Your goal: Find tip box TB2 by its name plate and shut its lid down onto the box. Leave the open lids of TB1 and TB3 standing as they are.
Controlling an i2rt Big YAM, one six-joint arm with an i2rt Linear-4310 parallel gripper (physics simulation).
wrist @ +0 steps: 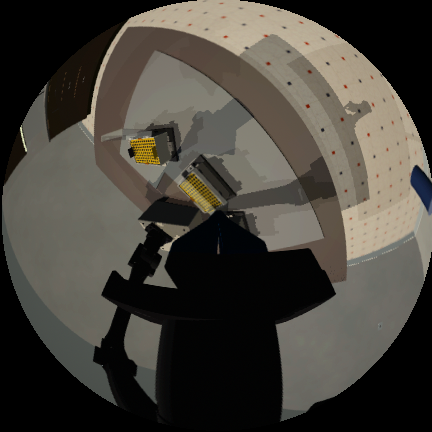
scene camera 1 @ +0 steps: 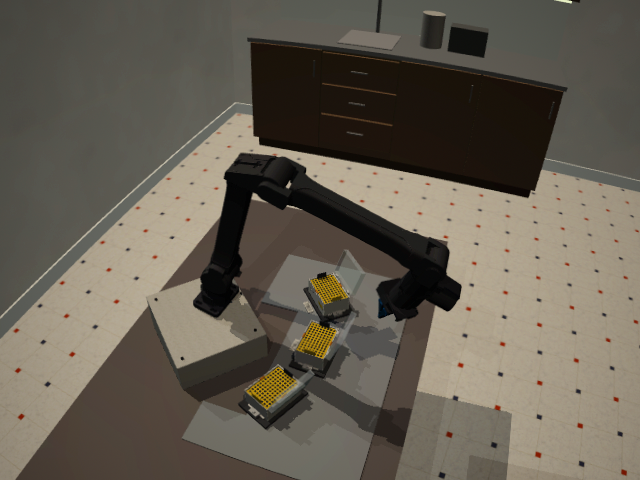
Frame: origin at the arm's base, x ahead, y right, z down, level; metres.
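Where they show: gripper, fingertip midpoint: point(wrist: 217, 215) point(scene camera 1: 380, 317); arm's base, link origin: point(wrist: 158, 232) point(scene camera 1: 216, 297).
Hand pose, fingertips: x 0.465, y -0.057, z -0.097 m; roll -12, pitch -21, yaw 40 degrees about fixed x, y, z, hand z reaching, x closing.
Observation:
Each offset is from my fingertips to the top centre of the thing. "*": to the spot under its first point. Level surfaces: height alone.
Three grey tip boxes with yellow tip racks stand in a row: a back box @[dx -0.222, dy -0.188, dz +0.140 m] point(scene camera 1: 328, 292) point(wrist: 145, 151), a middle box point(scene camera 1: 316, 341) point(wrist: 200, 191) and a front box @[dx -0.193, dy +0.214, dz +0.140 m] point(scene camera 1: 271, 388). Each has a clear lid standing open on its right side in the scene view: the back lid @[* dx -0.168, dy -0.240, dz +0.109 m] point(scene camera 1: 352, 272), middle lid @[* dx -0.082, dy +0.020, dz +0.071 m] point(scene camera 1: 345, 330) and front lid @[* dx -0.102, dy +0.212, dz +0.074 m] point(scene camera 1: 305, 381). The white name plates are too small to read, so I cannot tell which box is TB2. My gripper point(scene camera 1: 382, 308) point(wrist: 217, 215) is shut and empty, held in the air right of the back box, apart from the lids. In the wrist view it hides most of the front box.
The boxes stand on a pale grey sheet @[dz +0.214 m] point(scene camera 1: 330, 439) point(wrist: 280, 165) over a brown surface @[dz +0.218 m] point(scene camera 1: 103, 428). The arm's pale base block point(scene camera 1: 222, 356) is left of the boxes. A dark cabinet point(scene camera 1: 356, 113) stands at the back beyond the tiled floor.

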